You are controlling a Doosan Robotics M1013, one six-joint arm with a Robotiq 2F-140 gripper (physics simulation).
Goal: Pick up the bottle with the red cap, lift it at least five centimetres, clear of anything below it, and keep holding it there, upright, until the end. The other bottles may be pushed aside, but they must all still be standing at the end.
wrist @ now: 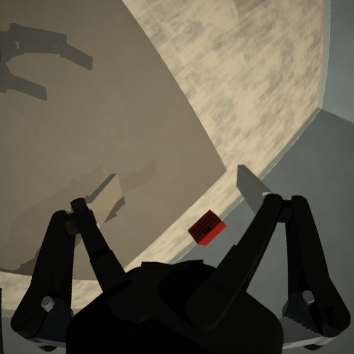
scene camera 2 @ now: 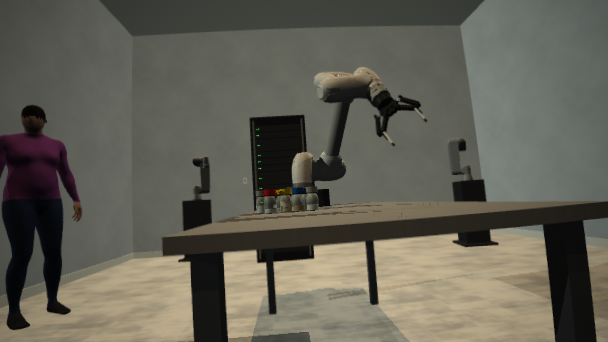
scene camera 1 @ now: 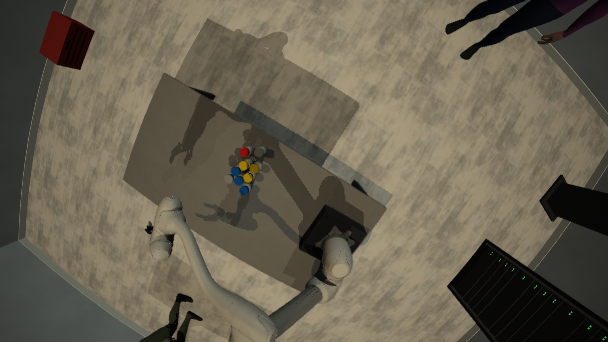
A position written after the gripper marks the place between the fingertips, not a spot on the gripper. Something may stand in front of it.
In view: the gripper (scene camera 2: 409, 132).
The gripper also shows in the wrist view (wrist: 176, 179).
